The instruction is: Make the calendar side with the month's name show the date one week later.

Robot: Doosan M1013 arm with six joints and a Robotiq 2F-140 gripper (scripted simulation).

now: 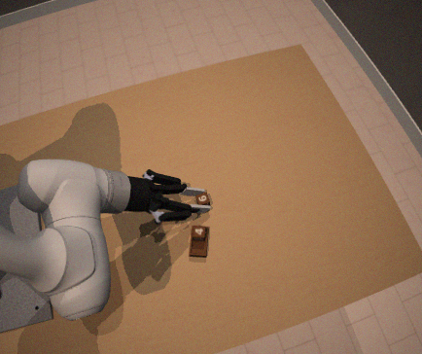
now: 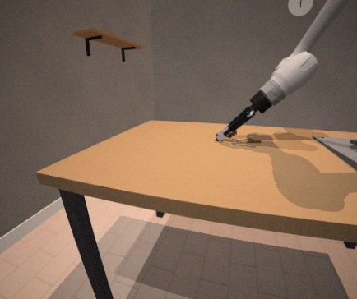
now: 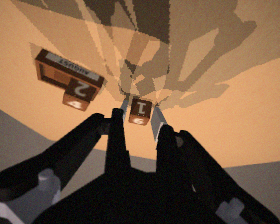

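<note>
Now: the cube 2 cm below my hand and 2 cm ahead of it. Round my hand: tray (10 cm to the right, 3 cm below, 2 cm behind).
</note>
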